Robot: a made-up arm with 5 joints. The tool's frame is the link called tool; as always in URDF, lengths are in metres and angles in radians.
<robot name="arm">
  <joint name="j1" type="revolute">
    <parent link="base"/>
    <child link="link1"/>
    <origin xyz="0.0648 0 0.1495" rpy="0 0 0"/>
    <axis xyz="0 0 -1"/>
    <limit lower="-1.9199" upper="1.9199"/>
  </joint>
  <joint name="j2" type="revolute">
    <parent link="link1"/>
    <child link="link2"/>
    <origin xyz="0.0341 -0.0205 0.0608" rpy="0 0 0"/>
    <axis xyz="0 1 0"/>
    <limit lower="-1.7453" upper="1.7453"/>
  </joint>
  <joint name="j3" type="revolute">
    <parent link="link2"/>
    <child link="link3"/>
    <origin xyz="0.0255 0 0.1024" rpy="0 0 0"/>
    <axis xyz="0 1 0"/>
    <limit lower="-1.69" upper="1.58"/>
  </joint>
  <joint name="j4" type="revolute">
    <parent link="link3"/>
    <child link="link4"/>
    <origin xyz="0.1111 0 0.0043" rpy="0 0 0"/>
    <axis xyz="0 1 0"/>
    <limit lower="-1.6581" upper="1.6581"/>
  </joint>
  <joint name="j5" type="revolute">
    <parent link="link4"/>
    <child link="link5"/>
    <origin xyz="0.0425 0.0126 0" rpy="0 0 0"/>
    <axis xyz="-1 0 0"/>
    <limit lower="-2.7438" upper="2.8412"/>
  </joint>
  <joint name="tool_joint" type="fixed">
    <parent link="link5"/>
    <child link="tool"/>
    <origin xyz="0 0 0" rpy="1.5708 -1.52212 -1.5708"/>
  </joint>
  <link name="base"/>
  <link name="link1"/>
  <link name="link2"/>
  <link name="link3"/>
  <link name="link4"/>
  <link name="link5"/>
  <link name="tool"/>
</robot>
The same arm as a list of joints. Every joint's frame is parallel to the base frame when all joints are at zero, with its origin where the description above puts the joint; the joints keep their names.
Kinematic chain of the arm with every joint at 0, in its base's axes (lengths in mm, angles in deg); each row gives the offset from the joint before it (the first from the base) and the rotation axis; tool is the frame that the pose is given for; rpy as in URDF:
j1: xyz 64.8 0 149.5 axis -z
j2: xyz 34.1 -20.5 60.8 axis +y
j3: xyz 25.5 0 102.4 axis +y
j4: xyz 111.1 0 4.3 axis +y
j5: xyz 42.5 12.6 0 axis -x
tool: xyz 0 0 0 rpy 90 -87.21 -90
Joint limits (deg, base to tool): -110..110 -100..100 -96.83..90.53 -95..95 -157.21..162.79

